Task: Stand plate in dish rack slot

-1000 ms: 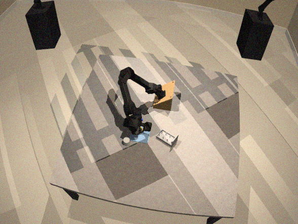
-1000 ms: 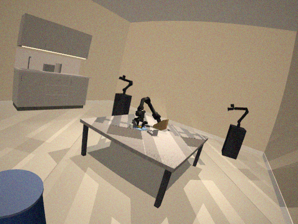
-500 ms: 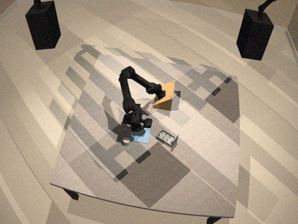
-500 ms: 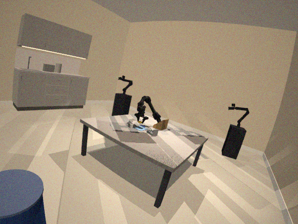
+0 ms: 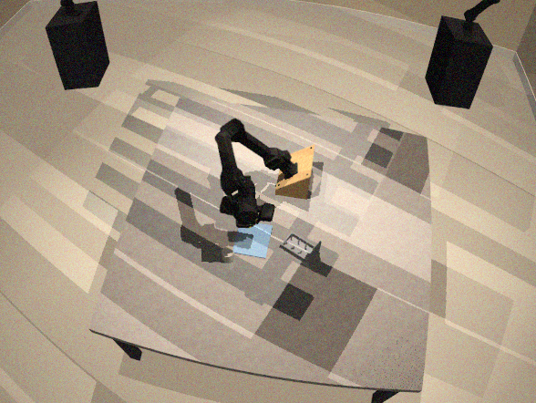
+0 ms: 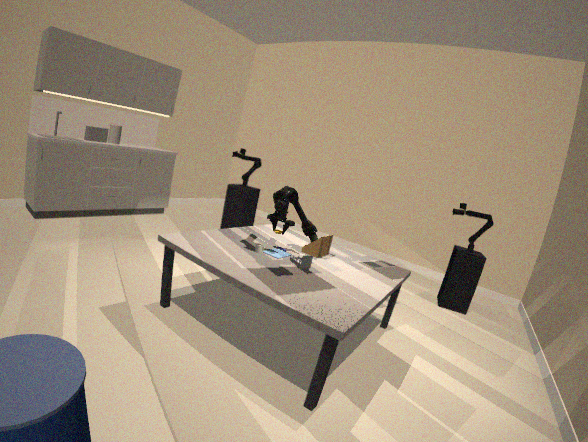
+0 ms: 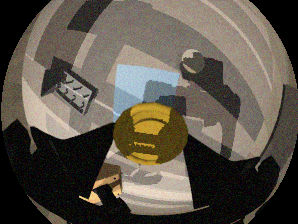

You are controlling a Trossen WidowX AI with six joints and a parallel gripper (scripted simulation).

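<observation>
The grey dish rack is 200 mm to the left of my gripper tip, 120 mm below it and 30 mm ahead of it. From my gripper tip the other things lie so: blue mat: 140 mm below, 20 mm to the left, 10 mm behind; yellow plate: 10 mm above; white cup: 110 mm below, 80 mm ahead, 70 mm to the right.
</observation>
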